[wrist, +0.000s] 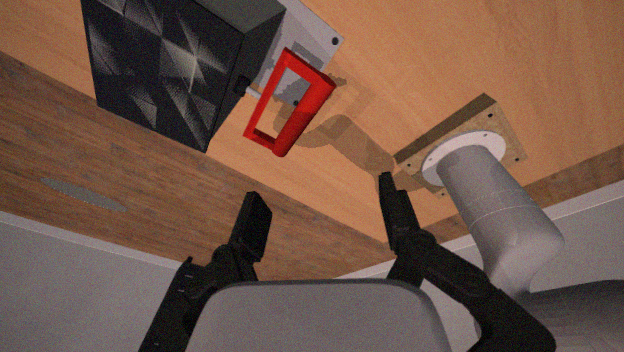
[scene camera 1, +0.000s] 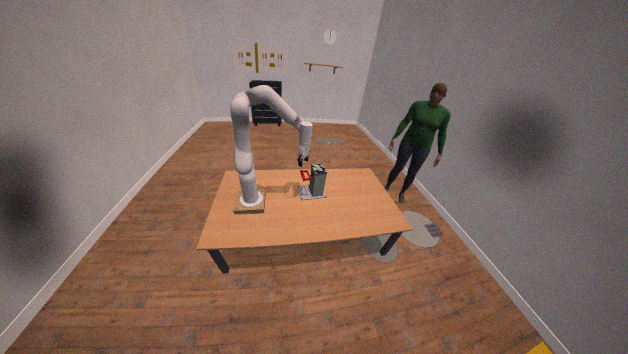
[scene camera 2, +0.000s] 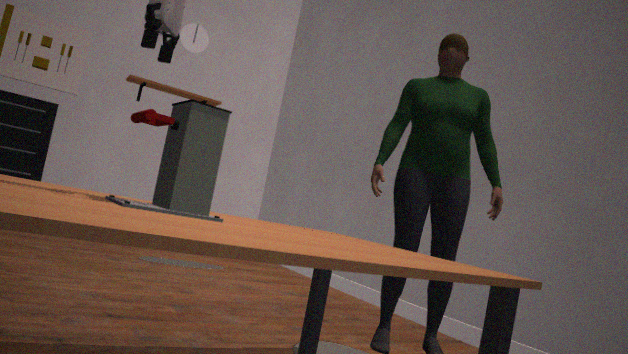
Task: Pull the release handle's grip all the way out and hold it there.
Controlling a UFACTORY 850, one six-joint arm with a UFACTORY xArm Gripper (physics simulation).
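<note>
The release handle's red rectangular grip sticks out from the upper side of a tall grey-green housing. In the wrist view a short thin light rod shows between the grip and the black collar on the housing. The housing stands upright on a grey base plate on the table. My gripper is open and empty. It hangs above the grip and apart from it, fingers pointing down in the scene views.
The wooden table carries the housing and my arm's base block. A person in a green top stands beyond the table's right side. A dark cabinet stands against the back wall.
</note>
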